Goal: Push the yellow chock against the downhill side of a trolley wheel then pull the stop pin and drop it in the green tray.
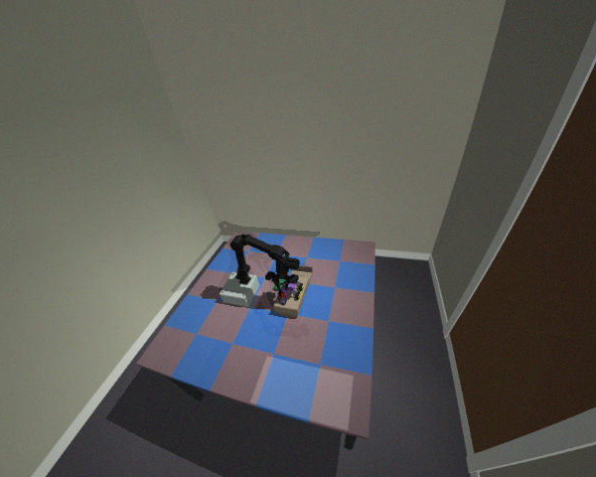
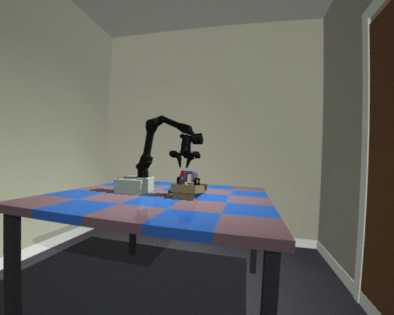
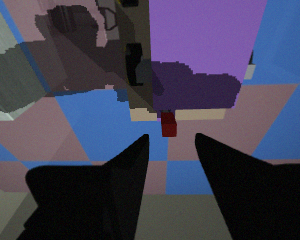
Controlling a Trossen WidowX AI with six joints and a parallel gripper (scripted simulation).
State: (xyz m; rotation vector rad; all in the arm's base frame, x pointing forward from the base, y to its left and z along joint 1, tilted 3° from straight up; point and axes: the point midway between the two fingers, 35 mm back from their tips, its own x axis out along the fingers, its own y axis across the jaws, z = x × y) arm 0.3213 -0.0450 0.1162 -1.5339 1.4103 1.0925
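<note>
Now: the red-headed stop pin 2 cm to the right of my gripper tip and 5 cm below it. Also, from my gripper tip: yellow chock (5 cm behind, 15 cm to the left, 10 cm below); ramp (1 cm ahead, 8 cm to the left, 14 cm below); trolley (1 cm ahead, 8 cm to the left, 7 cm below).
</note>
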